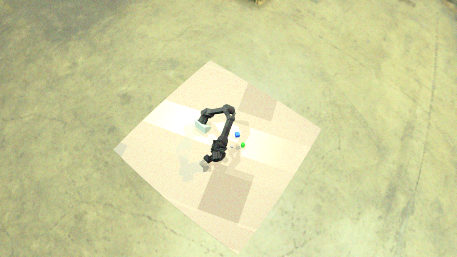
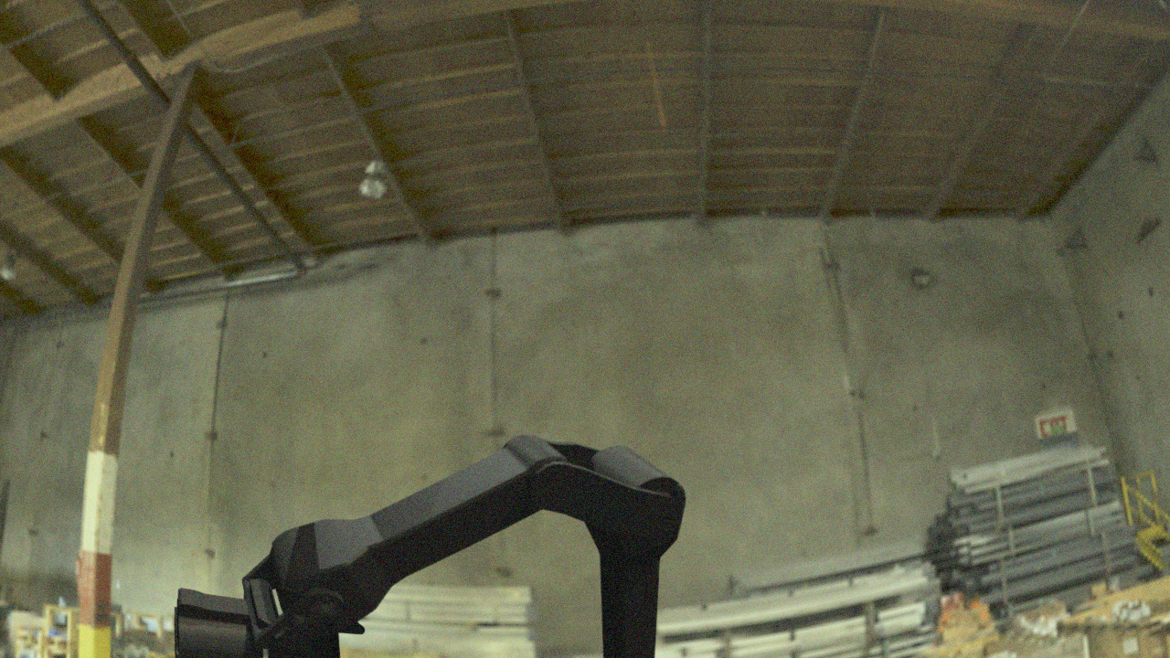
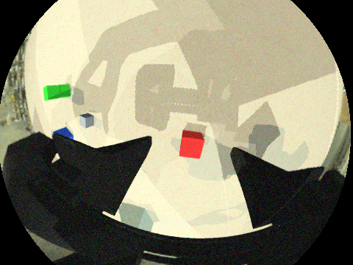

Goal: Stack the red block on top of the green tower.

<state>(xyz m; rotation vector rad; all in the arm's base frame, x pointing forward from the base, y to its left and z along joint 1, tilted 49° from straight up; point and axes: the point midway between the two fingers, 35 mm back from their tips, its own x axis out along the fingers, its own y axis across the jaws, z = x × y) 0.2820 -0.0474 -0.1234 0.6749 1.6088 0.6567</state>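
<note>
The red block lies 1 cm below my gripper tip. Also, from my gripper tip: small grey block: 17 cm to the left, 2 cm ahead, 1 cm below; blue block: 27 cm to the left, 2 cm behind.
</note>
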